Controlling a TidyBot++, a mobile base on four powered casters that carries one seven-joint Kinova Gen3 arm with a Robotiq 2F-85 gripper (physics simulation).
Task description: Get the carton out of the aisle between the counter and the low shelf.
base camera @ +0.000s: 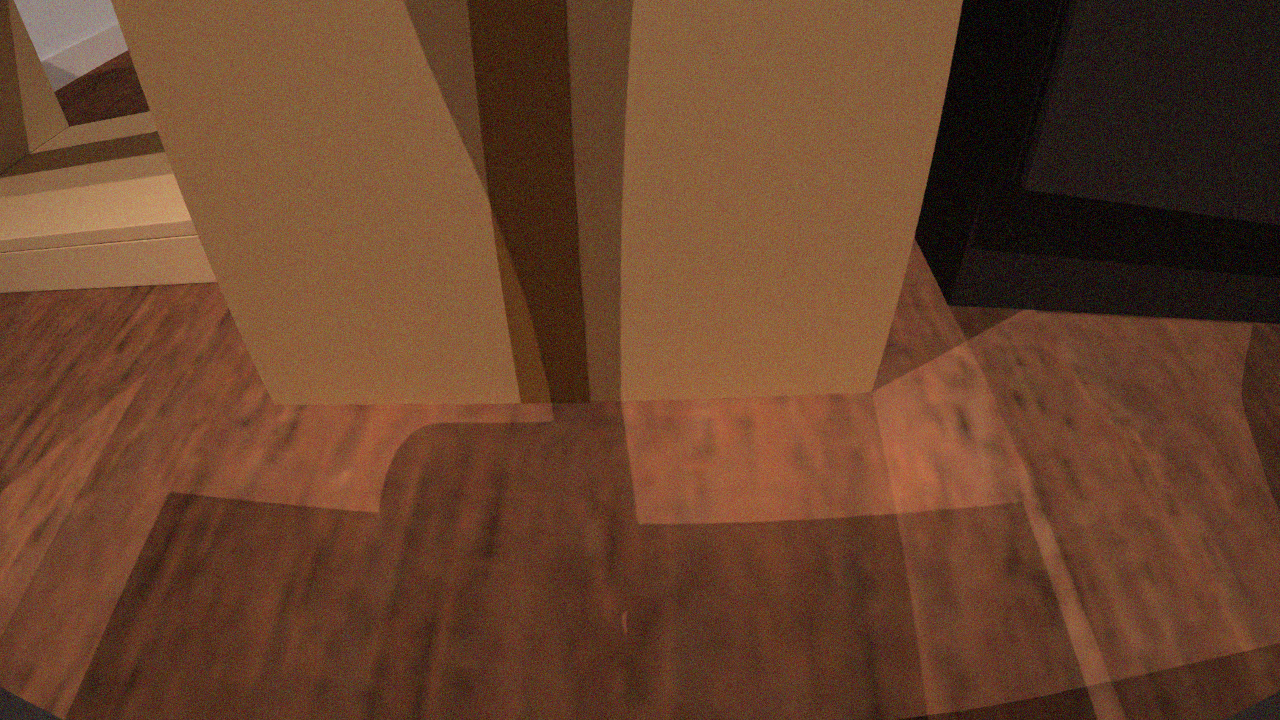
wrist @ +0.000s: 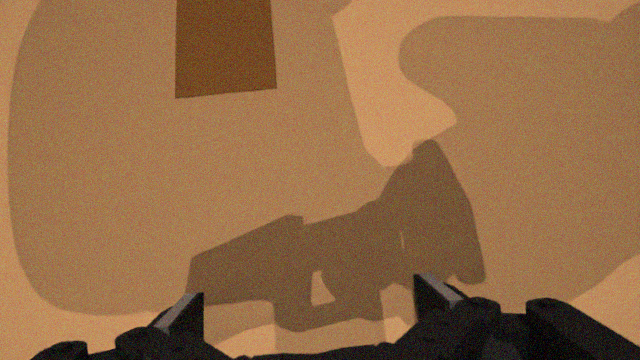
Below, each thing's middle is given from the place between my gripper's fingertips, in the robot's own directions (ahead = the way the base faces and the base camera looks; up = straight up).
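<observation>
The carton (base camera: pixel 398 209) has my gripper 22 cm above it now, 3 cm to the right of it and 3 cm past it.
</observation>
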